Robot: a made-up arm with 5 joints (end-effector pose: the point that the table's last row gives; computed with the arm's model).
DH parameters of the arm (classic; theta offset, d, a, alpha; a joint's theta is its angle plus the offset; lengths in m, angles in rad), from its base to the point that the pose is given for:
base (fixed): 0 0 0.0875 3.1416
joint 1: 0 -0.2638 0.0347 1.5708
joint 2: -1.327 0 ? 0
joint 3: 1.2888 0 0.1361 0
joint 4: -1.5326 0.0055 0 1.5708
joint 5: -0.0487 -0.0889 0 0
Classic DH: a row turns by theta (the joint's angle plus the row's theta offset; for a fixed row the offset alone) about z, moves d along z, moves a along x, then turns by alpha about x.
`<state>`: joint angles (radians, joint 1 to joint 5).
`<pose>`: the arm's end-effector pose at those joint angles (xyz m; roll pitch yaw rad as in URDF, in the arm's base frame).
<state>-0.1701 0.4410 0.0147 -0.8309 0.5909</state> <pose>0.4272 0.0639 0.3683 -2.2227 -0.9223 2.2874</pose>
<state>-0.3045 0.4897 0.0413 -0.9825 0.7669</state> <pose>0.4145 0.1085 0.3601 -2.2059 -0.7444 2.3384</pose>
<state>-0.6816 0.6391 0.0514 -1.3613 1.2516</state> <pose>0.3475 0.2180 0.3406 -2.2756 -0.2856 2.4876</pose>
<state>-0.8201 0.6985 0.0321 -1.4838 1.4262</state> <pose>0.3134 0.2502 0.3342 -2.3334 -0.1406 2.5240</pose>
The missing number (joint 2, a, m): 0.1641
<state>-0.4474 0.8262 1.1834 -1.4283 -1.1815</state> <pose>0.2653 0.0914 0.1684 0.9620 -0.2829 -0.9312</pose>
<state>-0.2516 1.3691 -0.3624 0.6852 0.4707</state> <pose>0.3428 0.0713 0.0565 0.0498 0.1104 0.6764</pose>
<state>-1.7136 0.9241 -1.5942 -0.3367 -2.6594</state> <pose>0.0342 0.3323 0.4918 2.8819 0.5065 1.2125</pose>
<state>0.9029 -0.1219 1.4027 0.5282 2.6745</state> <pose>0.1398 -0.0575 0.2115 0.1192 -0.2067 1.7105</pose>
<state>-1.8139 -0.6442 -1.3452 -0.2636 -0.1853</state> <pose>0.1172 -0.1424 0.6061 -2.9554 0.6603 -1.0297</pose>
